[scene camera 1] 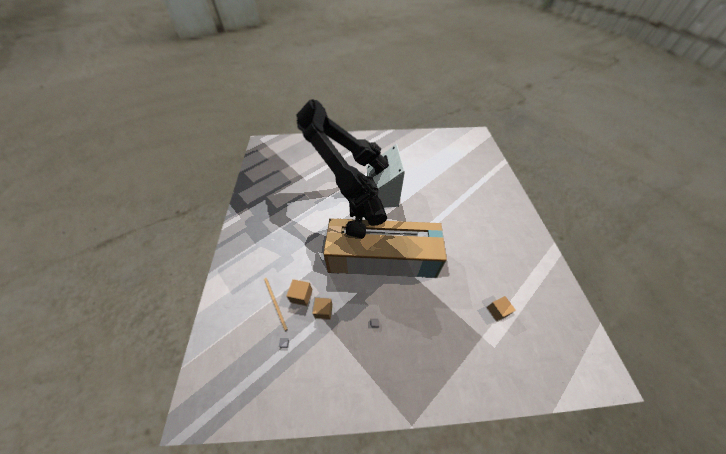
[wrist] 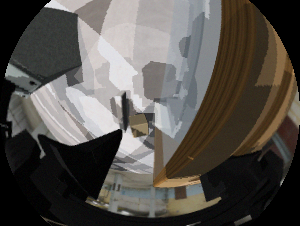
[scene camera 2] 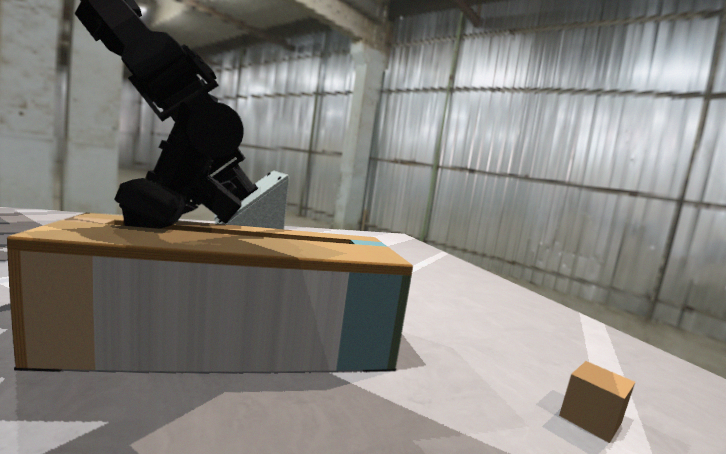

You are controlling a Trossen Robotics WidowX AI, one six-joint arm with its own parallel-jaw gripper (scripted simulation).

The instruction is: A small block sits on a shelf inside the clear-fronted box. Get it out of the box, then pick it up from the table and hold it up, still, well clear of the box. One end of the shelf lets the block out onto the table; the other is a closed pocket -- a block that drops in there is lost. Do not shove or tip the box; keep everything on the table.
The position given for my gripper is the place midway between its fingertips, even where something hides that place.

In view: my gripper [wrist: 157,137], a tan cube [scene camera 2: 596,399] and a long box [scene camera 2: 90,293].
The long box shows as well in scene camera 1 [scene camera 1: 395,248] and in the wrist view [wrist: 222,96].
